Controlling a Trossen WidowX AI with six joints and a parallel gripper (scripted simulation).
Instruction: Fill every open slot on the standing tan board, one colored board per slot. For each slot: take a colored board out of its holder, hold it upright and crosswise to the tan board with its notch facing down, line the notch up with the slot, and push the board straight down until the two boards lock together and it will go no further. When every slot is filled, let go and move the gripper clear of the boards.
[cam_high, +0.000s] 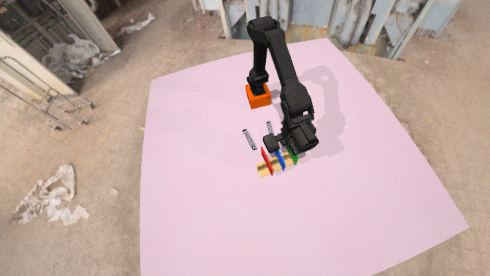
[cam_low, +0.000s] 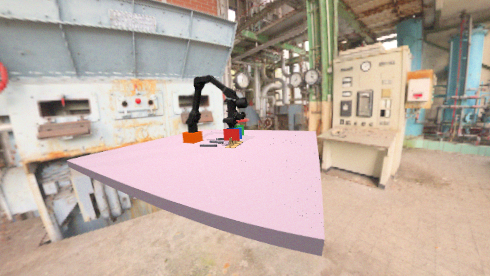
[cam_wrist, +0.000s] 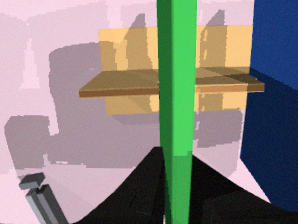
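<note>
Now: the blue board 5 cm to the right of my gripper tip, 3 cm ahead of it and 1 cm below it. The rest, counted from my gripper tip: tan board 5 cm to the right, 4 cm below, 3 cm ahead; then red board 10 cm to the right, 3 cm ahead, 1 cm below; then green board 3 cm ahead.
</note>
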